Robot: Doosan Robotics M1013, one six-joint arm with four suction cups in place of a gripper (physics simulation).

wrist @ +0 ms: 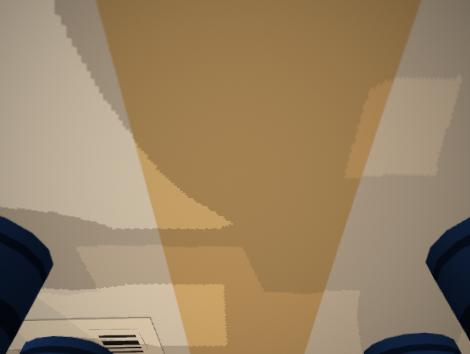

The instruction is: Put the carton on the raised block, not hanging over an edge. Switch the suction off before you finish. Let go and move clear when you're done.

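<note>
The carton (60,130) fills the wrist view from very close. Its pale top has a wide tan tape strip (250,125) running down the middle, and part of a printed label with dark bars (120,342) shows at the bottom left. My suction gripper (235,310) shows as dark blue cups at the lower left and lower right, with two more at the bottom edge. The cups are on the carton's top and hold it. Their contact faces are hidden. The raised block does not show in this view, and the carton's underside and outer edges are out of sight.
Shadows and lighter patches with jagged edges fall across the carton's top and tape. No surroundings show beyond the carton's top, so its height and what lies around it cannot be told.
</note>
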